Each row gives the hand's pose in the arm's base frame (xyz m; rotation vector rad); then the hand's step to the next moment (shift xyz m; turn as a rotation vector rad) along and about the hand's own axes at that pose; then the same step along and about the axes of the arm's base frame.
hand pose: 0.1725 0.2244 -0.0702 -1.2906 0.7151 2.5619
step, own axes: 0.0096 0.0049 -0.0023 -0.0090 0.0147 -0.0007
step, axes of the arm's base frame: -0.0060 -0.0059 -0.0071 0.0005 -0.0126 0.0117
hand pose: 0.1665 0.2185 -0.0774 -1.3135 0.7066 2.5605
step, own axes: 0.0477 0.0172 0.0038 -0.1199 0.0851 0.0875
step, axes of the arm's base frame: -0.0373 -0.0158 -0.0307 -0.0224 -0.0247 0.1678
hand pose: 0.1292 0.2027 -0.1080 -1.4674 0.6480 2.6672
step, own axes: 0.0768 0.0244 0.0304 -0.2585 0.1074 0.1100
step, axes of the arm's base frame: -0.0724 -0.0242 -0.0399 0.0315 -0.0130 0.2988
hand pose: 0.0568 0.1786 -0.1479 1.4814 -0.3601 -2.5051
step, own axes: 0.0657 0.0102 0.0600 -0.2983 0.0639 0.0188
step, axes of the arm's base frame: -0.0833 -0.0232 -0.0233 0.1282 0.0308 0.2758
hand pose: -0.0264 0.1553 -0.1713 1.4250 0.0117 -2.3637
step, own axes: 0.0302 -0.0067 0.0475 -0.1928 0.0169 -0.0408
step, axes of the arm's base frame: -0.0551 -0.0127 -0.0039 0.1200 0.0531 0.1480
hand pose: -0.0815 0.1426 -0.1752 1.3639 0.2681 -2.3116
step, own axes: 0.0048 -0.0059 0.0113 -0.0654 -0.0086 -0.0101
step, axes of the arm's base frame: -0.0136 -0.0004 0.0011 0.0311 0.0293 0.0513
